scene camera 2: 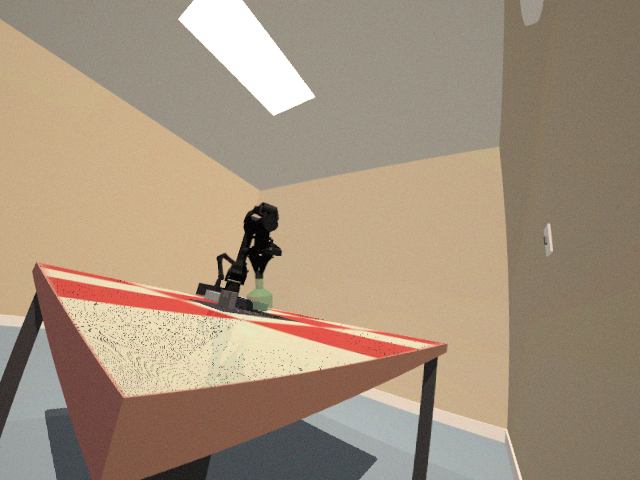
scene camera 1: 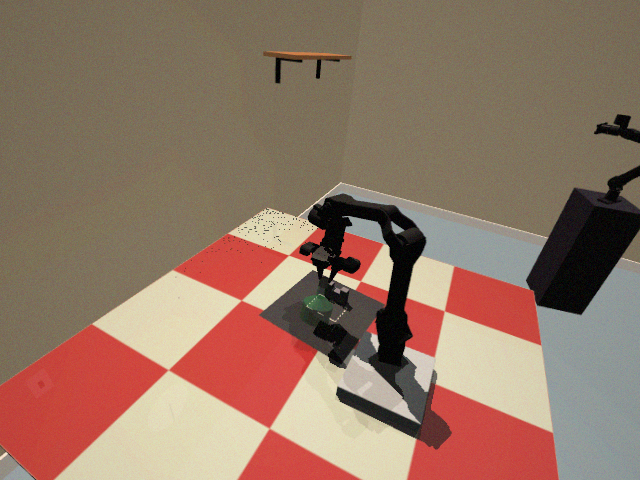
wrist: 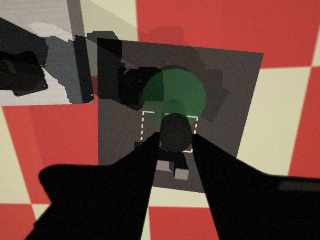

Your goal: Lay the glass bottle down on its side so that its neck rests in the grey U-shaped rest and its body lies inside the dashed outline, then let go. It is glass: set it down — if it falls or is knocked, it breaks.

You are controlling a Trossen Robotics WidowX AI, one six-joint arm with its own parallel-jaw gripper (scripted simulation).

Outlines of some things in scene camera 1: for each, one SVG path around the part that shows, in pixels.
My gripper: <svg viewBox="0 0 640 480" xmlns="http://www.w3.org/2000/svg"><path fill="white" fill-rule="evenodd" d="M324 235L320 245L309 241L300 247L299 253L305 256L312 253L312 264L317 267L319 280L322 278L324 269L332 266L328 280L330 284L338 271L343 270L354 274L360 268L361 262L350 256L347 259L339 257L342 252L341 247L344 237L342 239L333 239Z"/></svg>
A green glass bottle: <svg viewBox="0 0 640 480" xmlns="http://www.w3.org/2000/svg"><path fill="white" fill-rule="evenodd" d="M327 277L320 279L316 295L306 297L303 300L300 319L313 327L327 326L332 314L333 305L325 298L329 285Z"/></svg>
